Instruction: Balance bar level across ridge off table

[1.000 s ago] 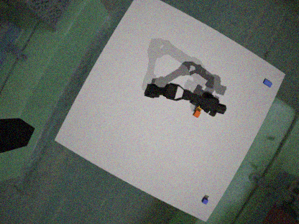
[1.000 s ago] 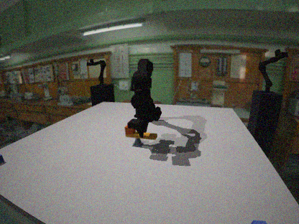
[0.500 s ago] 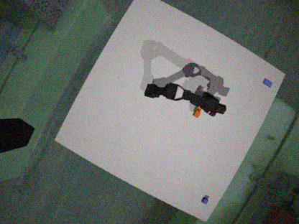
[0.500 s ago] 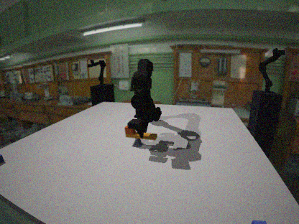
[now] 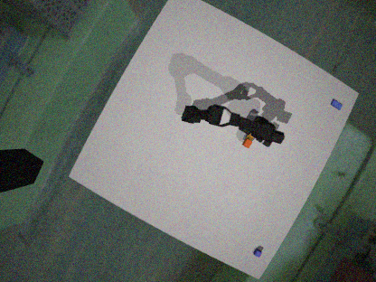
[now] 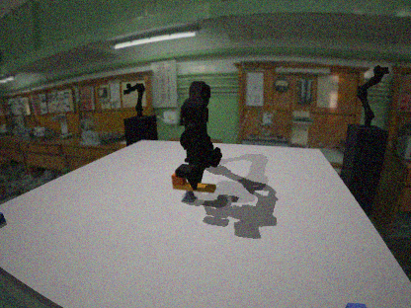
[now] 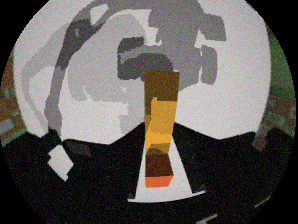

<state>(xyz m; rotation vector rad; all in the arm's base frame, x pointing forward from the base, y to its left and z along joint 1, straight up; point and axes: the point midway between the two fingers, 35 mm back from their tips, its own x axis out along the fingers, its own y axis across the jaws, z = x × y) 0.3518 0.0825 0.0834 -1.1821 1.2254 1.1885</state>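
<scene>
The bar lies 4 cm to the right of my gripper tip and 1 cm above it.
</scene>
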